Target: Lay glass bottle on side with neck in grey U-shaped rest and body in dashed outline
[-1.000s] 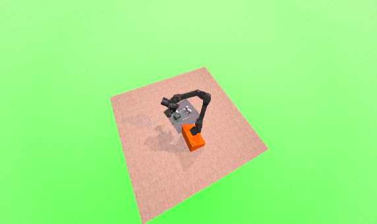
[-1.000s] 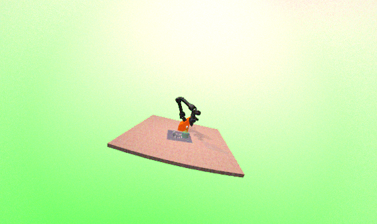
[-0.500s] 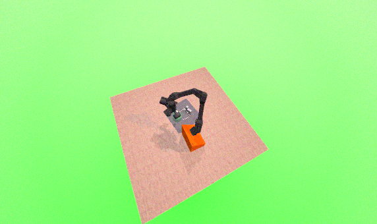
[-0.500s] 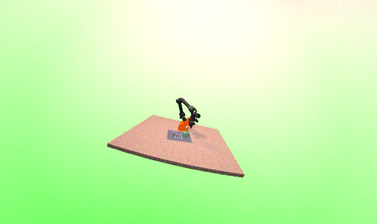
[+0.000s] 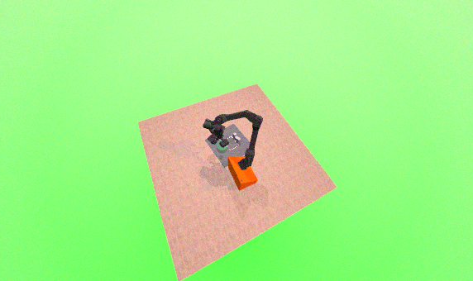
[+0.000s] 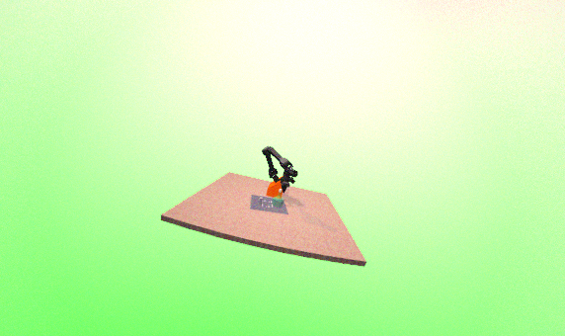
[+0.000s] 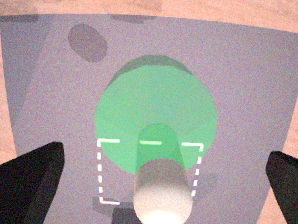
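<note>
The green glass bottle is 5 cm below my gripper tip and 2 cm to the right of it. The rest, counted from my gripper tip: grey mat (14 cm below, 10 cm to the right, 2 cm ahead).
</note>
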